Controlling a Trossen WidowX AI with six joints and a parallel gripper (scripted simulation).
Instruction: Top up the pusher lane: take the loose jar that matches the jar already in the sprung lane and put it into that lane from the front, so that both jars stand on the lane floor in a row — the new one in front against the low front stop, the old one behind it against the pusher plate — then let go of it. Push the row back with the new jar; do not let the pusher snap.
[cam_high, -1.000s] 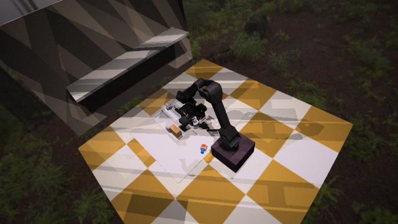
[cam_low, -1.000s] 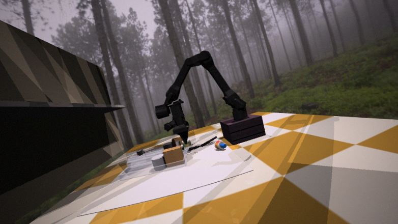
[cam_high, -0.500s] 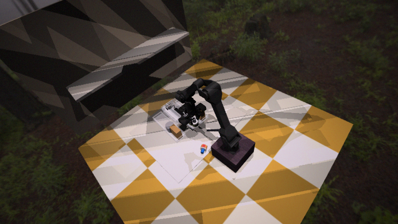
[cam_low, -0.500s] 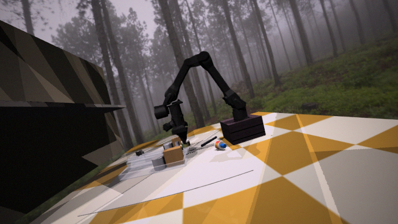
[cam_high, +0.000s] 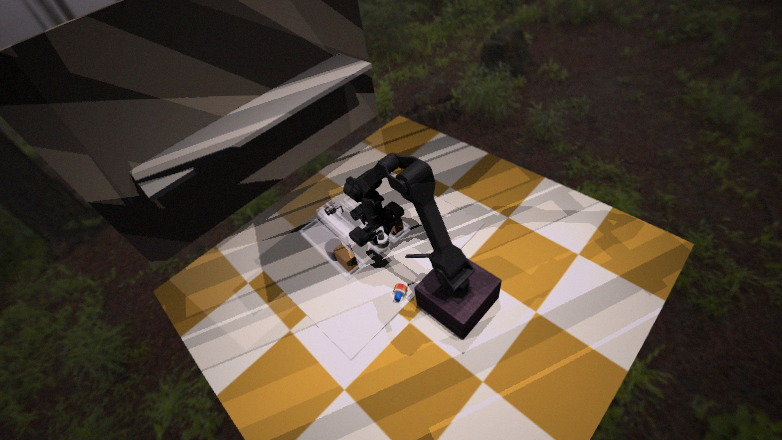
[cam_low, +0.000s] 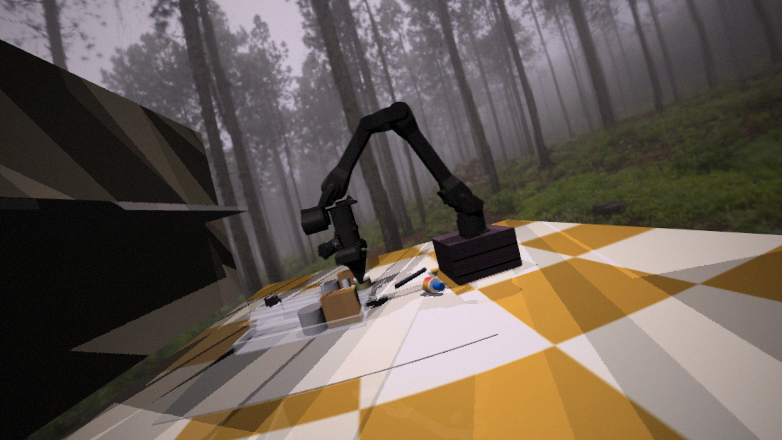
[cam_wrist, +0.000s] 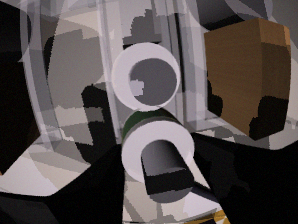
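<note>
My gripper tip is now 17 cm short of the clear lane rack, 1 cm to the right of it and 3 cm above it. Also, from my gripper tip: black rod (14 cm behind, 7 cm to the right, 5 cm below).
</note>
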